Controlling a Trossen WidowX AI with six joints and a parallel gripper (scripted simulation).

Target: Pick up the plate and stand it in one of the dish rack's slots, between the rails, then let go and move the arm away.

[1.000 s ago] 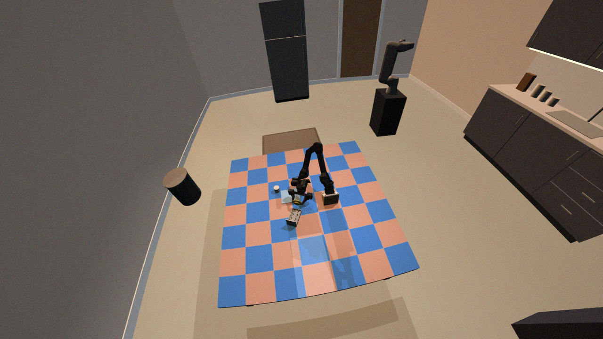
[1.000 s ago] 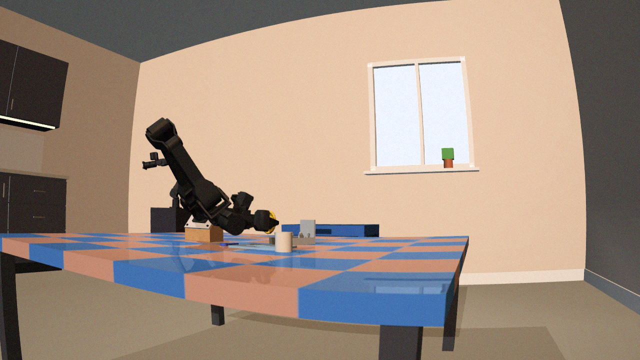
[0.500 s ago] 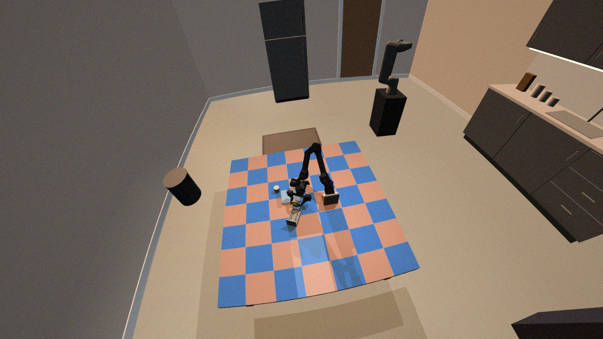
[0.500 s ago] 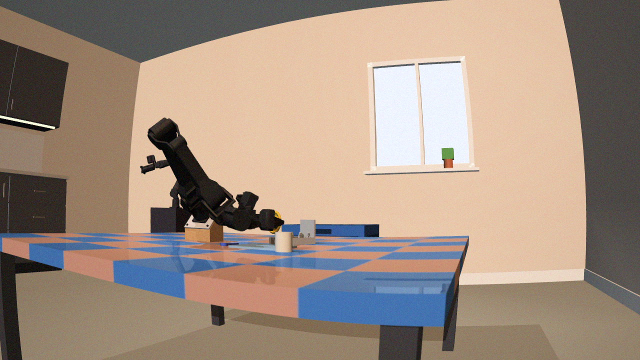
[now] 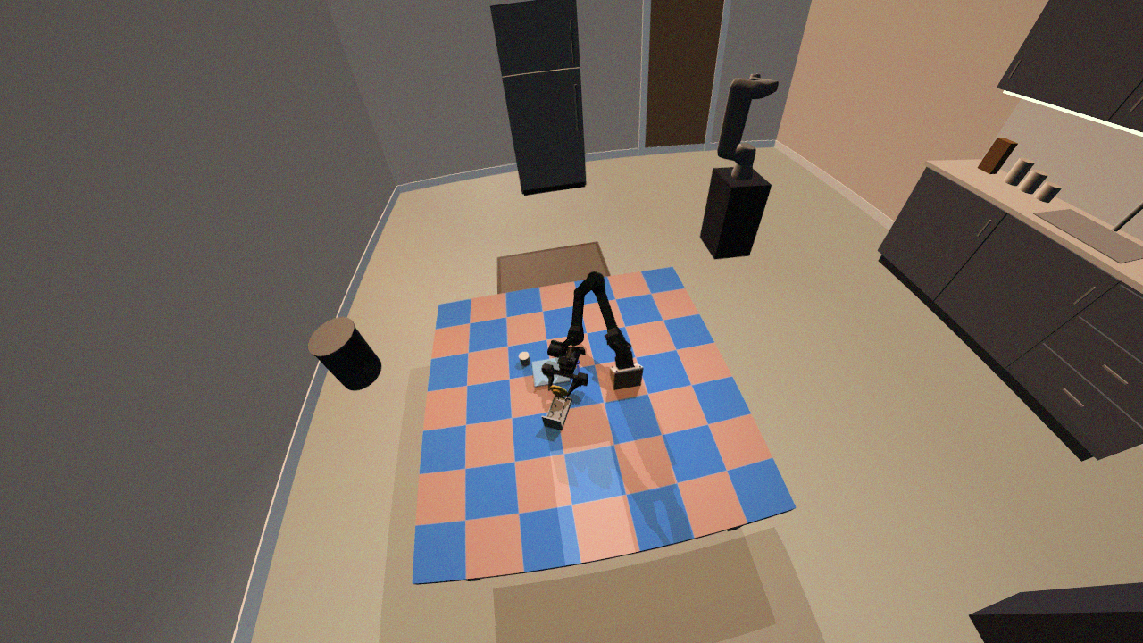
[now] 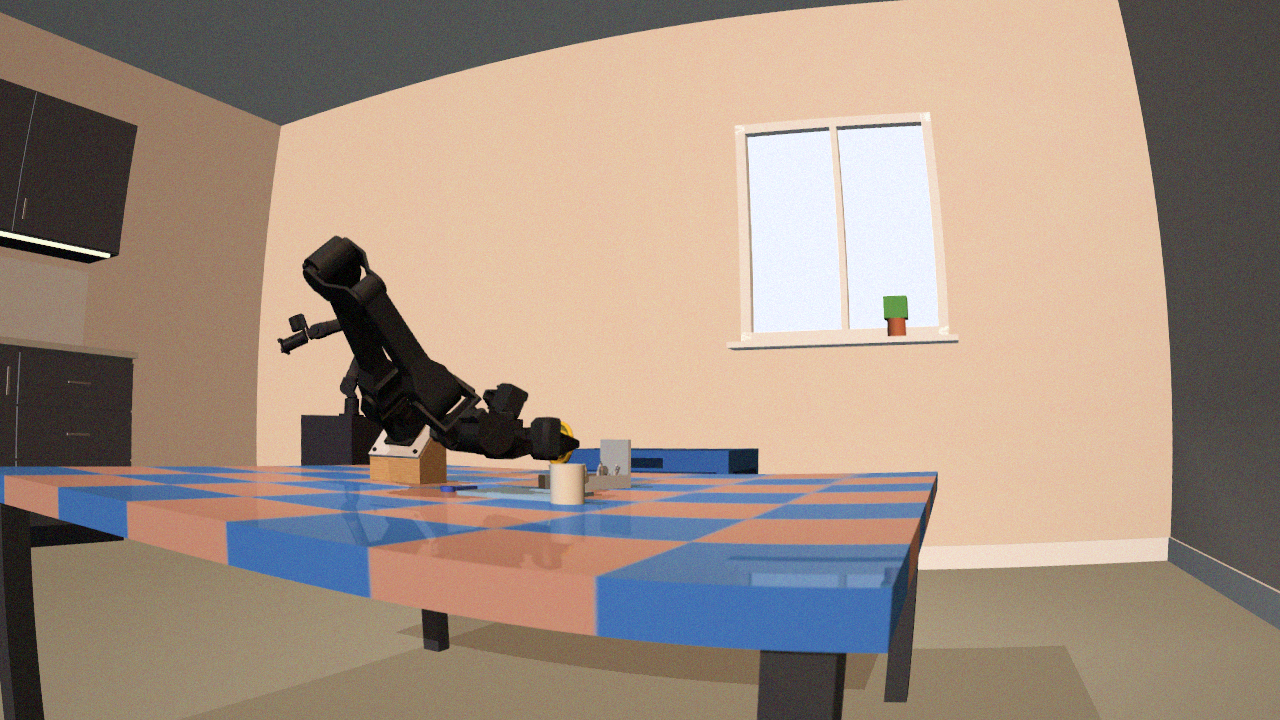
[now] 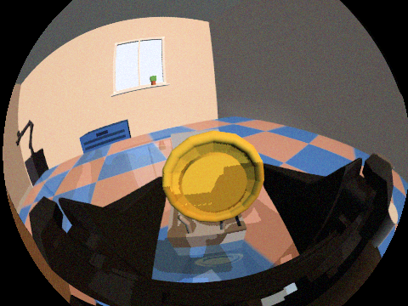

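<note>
Right now my gripper tip is 5 cm to the right of the grey dish rack, 5 cm above it and 1 cm short of it. Round my gripper tip: blue spoon: 16 cm to the right, 9 cm behind, 7 cm below; then pale blue mat: 15 cm to the right, 7 cm below, 2 cm ahead; then yellow plate: 1 cm to the right.
</note>
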